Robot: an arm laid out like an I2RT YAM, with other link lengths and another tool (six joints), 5 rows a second.
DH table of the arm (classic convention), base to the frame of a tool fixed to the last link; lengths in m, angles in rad. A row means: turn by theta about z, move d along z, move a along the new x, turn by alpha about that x. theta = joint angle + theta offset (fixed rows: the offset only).
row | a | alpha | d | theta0
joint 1 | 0.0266 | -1.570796 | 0.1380 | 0.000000
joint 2 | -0.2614 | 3.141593 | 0.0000 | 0.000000
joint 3 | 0.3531 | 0.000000 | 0.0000 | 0.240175
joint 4 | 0.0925 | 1.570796 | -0.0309 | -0.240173
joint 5 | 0.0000 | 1.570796 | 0.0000 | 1.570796
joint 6 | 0.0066 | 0.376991 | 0.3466 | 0.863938
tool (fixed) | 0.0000 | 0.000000 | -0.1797 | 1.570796
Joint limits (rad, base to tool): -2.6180..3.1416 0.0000..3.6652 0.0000..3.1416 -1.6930..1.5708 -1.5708..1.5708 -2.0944..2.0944
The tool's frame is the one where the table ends.
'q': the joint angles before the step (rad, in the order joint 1, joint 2, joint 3, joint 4, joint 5, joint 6). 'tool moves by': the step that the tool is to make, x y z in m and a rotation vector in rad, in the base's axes. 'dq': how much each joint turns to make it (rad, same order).
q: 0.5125 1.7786 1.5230 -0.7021 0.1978 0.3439
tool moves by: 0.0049 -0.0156 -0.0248 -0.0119 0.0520 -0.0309
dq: -0.0329 0.0340 -0.0125 -0.0061 -0.0130 0.0064
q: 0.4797 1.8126 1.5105 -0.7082 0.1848 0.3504
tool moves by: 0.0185 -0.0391 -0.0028 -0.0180 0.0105 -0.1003
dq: -0.0690 0.0003 -0.0003 -0.0208 0.0263 0.0210
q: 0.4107 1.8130 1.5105 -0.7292 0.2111 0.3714
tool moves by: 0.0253 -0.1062 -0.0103 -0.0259 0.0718 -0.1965
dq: -0.1965 0.0039 -0.0007 -0.0713 0.0023 -0.0012
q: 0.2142 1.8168 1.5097 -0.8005 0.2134 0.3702
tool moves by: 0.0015 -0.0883 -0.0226 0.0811 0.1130 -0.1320
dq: -0.2037 0.0377 -0.0027 -0.0584 -0.1140 -0.0282
